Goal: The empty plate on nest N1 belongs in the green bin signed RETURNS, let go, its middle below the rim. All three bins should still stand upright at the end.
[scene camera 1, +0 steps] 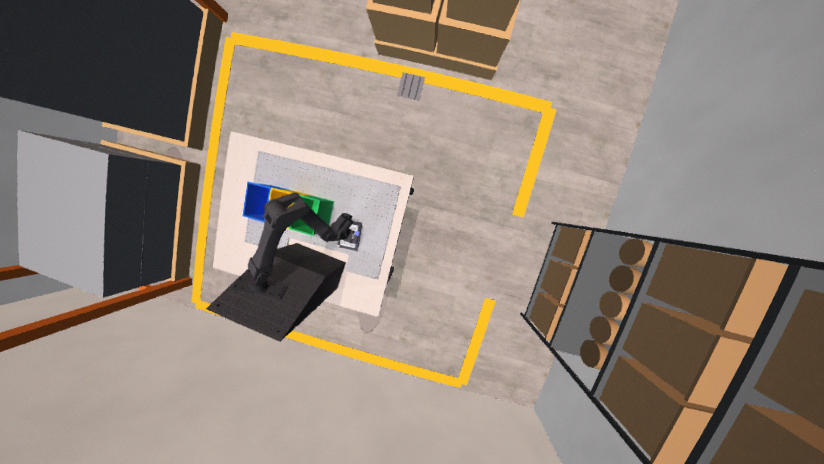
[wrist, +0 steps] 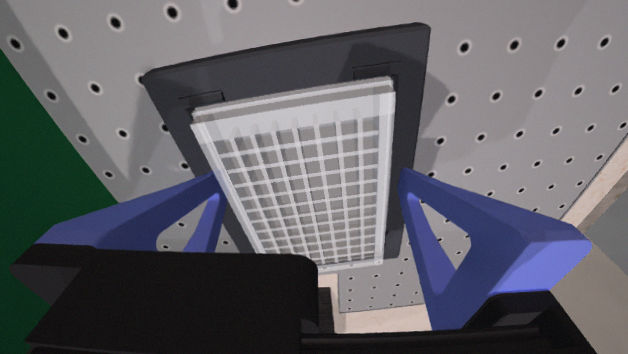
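The gripper (wrist: 313, 177) is visible, and so are a gridded plate (wrist: 307, 171) and a dark nest (wrist: 328, 59). A green bin (scene camera 1: 323, 208) appears as well, and the wrist view has the green bin (wrist: 53, 183) too. There is also a blue bin (scene camera 1: 257, 195), though in the wrist view the blue bin is out of frame.
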